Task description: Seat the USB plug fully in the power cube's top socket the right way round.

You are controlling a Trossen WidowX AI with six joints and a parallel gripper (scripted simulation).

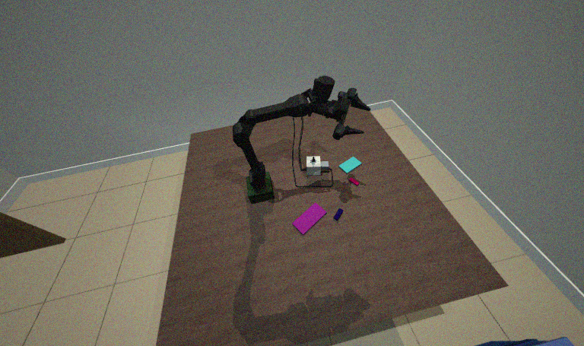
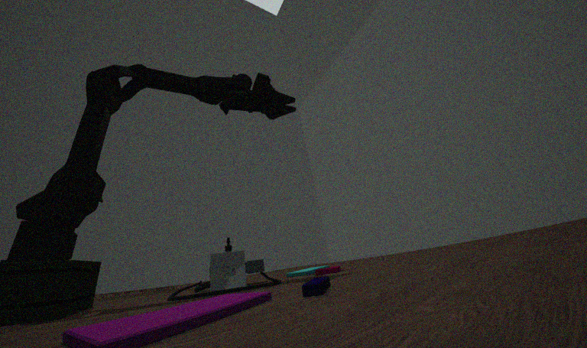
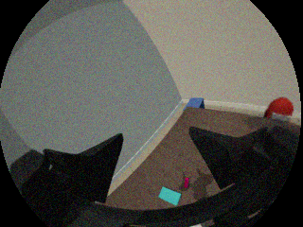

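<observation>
The small dark USB plug is 12 cm behind my gripper tip, 21 cm to the left of it and 36 cm below it. The rest, counted from my gripper tip: small pink block 4 cm ahead, 4 cm to the left, 45 cm below; then dark blue block 14 cm behind, 9 cm to the right, 45 cm below; then cyan card 8 cm ahead, 14 cm to the left, 45 cm below.
</observation>
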